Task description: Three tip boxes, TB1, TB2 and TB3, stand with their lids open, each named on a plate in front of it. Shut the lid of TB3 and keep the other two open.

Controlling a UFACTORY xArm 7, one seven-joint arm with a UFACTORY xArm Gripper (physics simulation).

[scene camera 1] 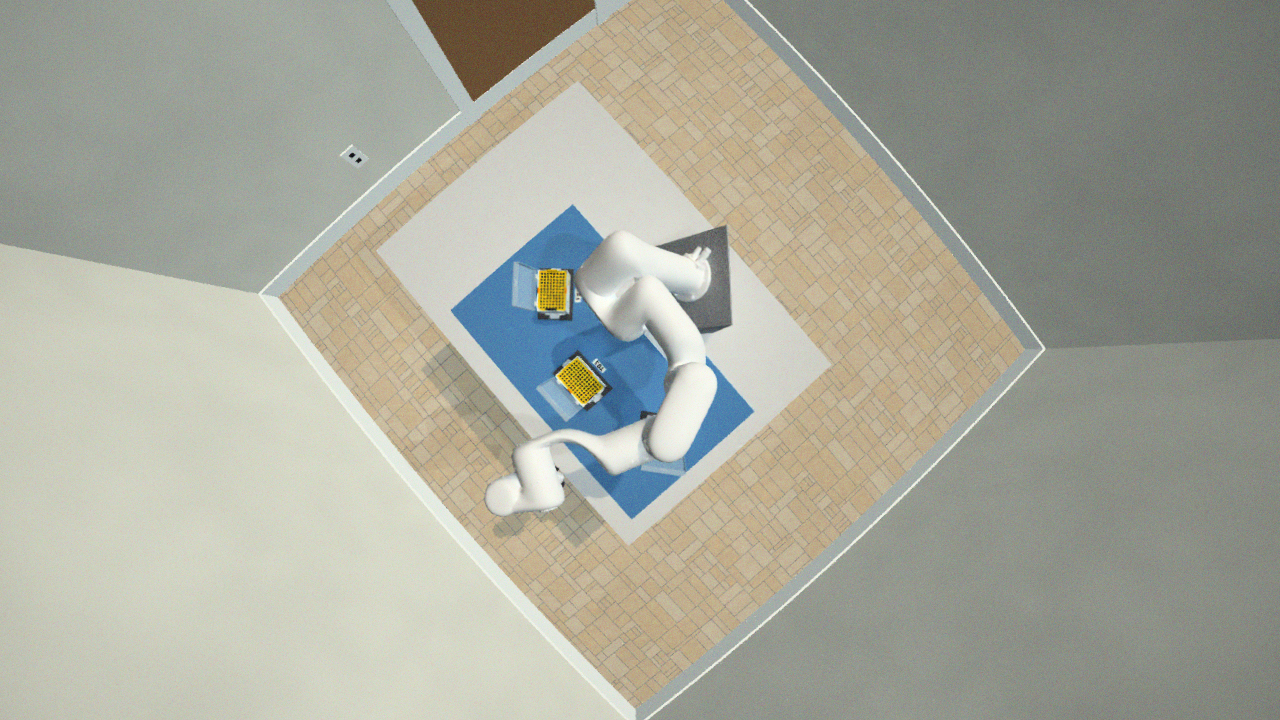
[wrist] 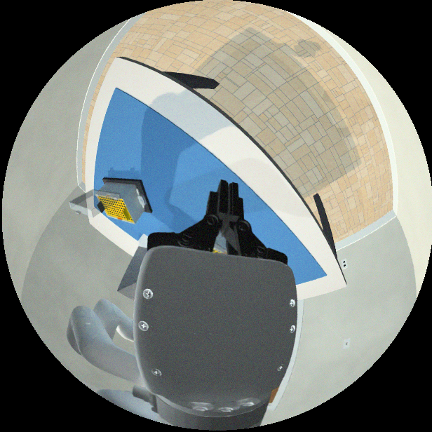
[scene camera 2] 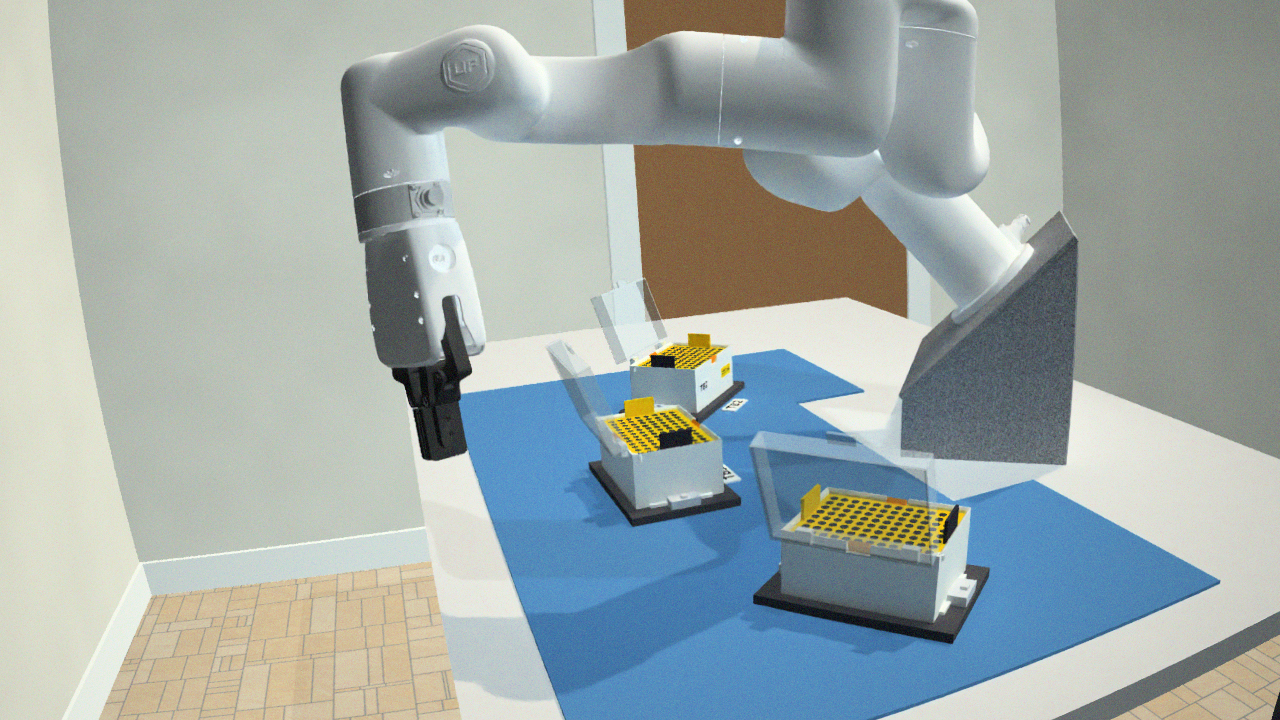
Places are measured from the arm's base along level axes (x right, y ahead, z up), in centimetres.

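Where they show: gripper, between the fingertips: (scene camera 2: pixel 445 456); arm's base, origin of its link: (scene camera 1: pixel 690 278) (scene camera 2: pixel 994 286).
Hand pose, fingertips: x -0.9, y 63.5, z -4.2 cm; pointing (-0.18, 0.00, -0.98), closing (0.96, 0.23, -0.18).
Each offset is from my fingertips to the centre of the thing. "spot": to the spot under its first point. Level surfaces: height alone.
TB3 (scene camera 1: pixel 581 380) (scene camera 2: pixel 677 480) stands in the middle; its clear lid @[spot: dx +10.9, dy -16.4, dz -1.5 cm] (scene camera 1: pixel 558 399) (scene camera 2: pixel 575 383) stands open, tilted back on the side away from its plate @[spot: dx +8.1, dy -30.0, dz -11.2 cm] (scene camera 1: pixel 598 365) (scene camera 2: pixel 729 473). TB2 (scene camera 1: pixel 554 291) (scene camera 2: pixel 680 380) is at the back, its lid @[spot: dx +37.6, dy -36.5, dz -1.5 cm] (scene camera 1: pixel 523 284) (scene camera 2: pixel 626 317) open. TB1 @[dx -19.0, dy -26.4, dz -8.1 cm] (scene camera 2: pixel 859 577) (wrist: pixel 119 206) is nearest scene camera 2, its lid (scene camera 1: pixel 664 466) (scene camera 2: pixel 805 470) open; the arm partly covers it from above. My gripper (scene camera 2: pixel 443 454) (wrist: pixel 224 191) is shut and empty, pointing down near the table edge on TB3's lid side, apart from the lid. In the wrist view the fingers and gripper body mostly hide TB3.
The boxes stand on dark bases on a blue mat @[dz -11.4 cm] (scene camera 1: pixel 501 326) (scene camera 2: pixel 626 662) (wrist: pixel 125 135) over a white table @[dz -11.7 cm] (scene camera 1: pixel 537 152) (scene camera 2: pixel 474 626) (wrist: pixel 195 115). The grey arm mount (scene camera 1: pixel 716 308) (scene camera 2: pixel 993 385) stands opposite the gripper. The arm stretches above the mat over TB1's side.
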